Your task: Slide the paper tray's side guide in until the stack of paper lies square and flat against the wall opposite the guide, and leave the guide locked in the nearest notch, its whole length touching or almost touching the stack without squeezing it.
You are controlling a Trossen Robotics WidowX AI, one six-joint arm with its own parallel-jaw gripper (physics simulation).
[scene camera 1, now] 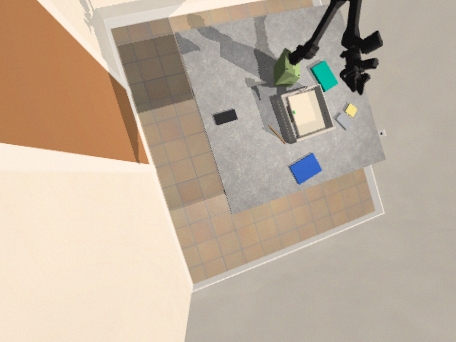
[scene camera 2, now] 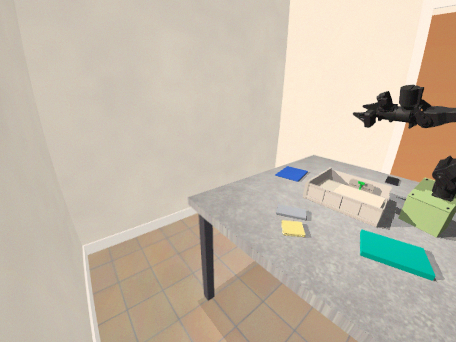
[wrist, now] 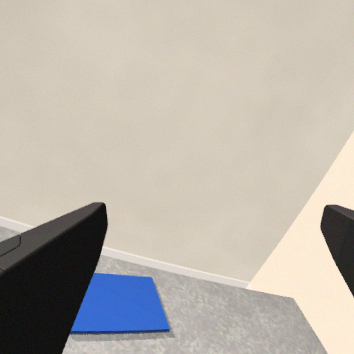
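The pale paper tray stands on the grey table. A cream paper stack lies inside it. The side guide with its green latch is at the stack's left side in scene camera 1. A dark strip shows between the stack and the opposite wall; I cannot tell how much of it is gap. Notches and the guide's exact contact are too small to tell. My gripper is open and empty, high above the table, away from the tray. The tray does not show in the wrist view.
A green box stands by the tray, with black arm parts over it. A teal slab, yellow block, grey block, blue slab, black block and pencil lie around.
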